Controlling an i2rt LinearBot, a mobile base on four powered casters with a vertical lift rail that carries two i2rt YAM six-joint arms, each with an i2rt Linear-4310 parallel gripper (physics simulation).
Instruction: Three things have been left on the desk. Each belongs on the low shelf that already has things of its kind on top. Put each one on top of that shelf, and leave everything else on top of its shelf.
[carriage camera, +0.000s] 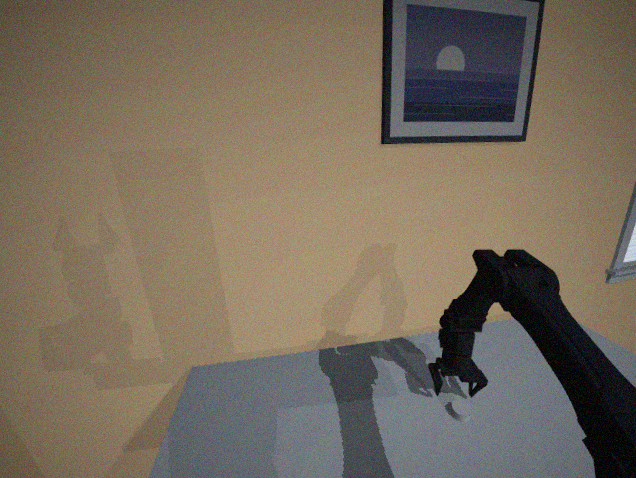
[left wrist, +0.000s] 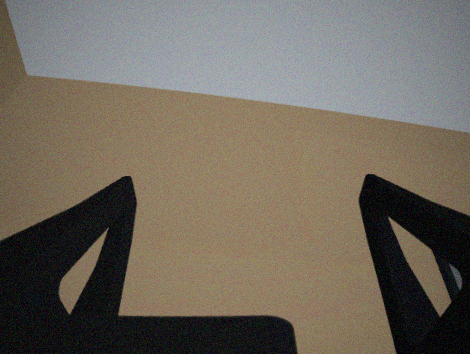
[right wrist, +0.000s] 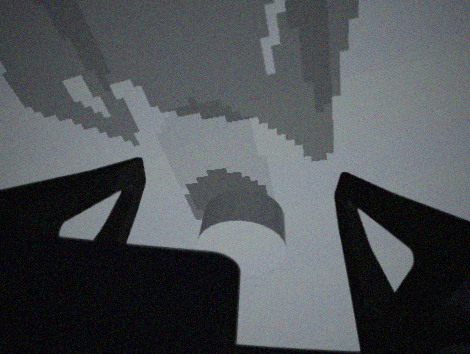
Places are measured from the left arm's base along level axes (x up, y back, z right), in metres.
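Pixels of known places: left gripper, fingertip midpoint: (left wrist: 249, 188); right gripper, fingertip midpoint: (carriage camera: 453, 395) (right wrist: 240, 176).
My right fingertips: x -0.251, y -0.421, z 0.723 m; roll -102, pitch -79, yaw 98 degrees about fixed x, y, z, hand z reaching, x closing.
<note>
Ahead of a thing's pixels: the offset from my right fingertips to its middle. "spot": to the spot under its first point. Level surfaces: height alone.
A pale, round, cylinder-like thing {dx -0.004, dy +0.047, dz -0.005 m} (carriage camera: 461, 409) (right wrist: 243, 210) stands on the grey desk {dx -0.016 m} (carriage camera: 519, 421) (right wrist: 400, 100); its lit part blends into the desk top. My right gripper (carriage camera: 455, 395) (right wrist: 240, 176) is open and empty and points down above the desk close to it. In the right wrist view the thing shows between the two fingers, low in the picture, and I cannot tell the exact height gap. My left gripper (left wrist: 249, 188) is open and empty, facing the wall. The low shelves and the other two things do not show in these views.
The tan wall (carriage camera: 257, 205) (left wrist: 245, 225) rises behind the desk, with a framed sunset picture (carriage camera: 386, 102) on it and a window {spot: dx +0.187, dy -0.446, dz +1.142 m} (carriage camera: 623, 251) at the right edge. Arm shadows fall on wall and desk. A pale grey surface {dx +1.701 m} (left wrist: 275, 45) fills the left wrist view's top.
</note>
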